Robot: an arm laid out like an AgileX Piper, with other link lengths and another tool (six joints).
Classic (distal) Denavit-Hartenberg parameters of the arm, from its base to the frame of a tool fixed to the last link. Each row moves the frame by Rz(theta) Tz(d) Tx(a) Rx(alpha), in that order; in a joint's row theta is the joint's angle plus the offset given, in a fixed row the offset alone. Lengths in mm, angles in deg.
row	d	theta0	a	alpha
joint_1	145.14	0	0	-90
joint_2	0	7.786	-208.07	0
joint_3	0	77.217	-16.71	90
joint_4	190.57	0	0	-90
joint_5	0	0	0	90
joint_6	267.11	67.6	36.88	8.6
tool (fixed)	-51.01	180	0	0
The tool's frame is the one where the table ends.
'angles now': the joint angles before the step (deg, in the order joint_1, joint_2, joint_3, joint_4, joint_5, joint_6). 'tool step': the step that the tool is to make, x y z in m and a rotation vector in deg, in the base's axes. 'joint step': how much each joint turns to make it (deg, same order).
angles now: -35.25 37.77 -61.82 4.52 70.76 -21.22
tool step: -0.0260 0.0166 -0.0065 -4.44 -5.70 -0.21
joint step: 0.02 -15.70 8.49 -0.41 -0.01 0.01
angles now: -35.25 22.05 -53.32 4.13 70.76 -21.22
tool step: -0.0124 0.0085 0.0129 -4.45 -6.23 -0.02
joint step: 0.06 -8.70 0.99 -0.10 0.05 0.04
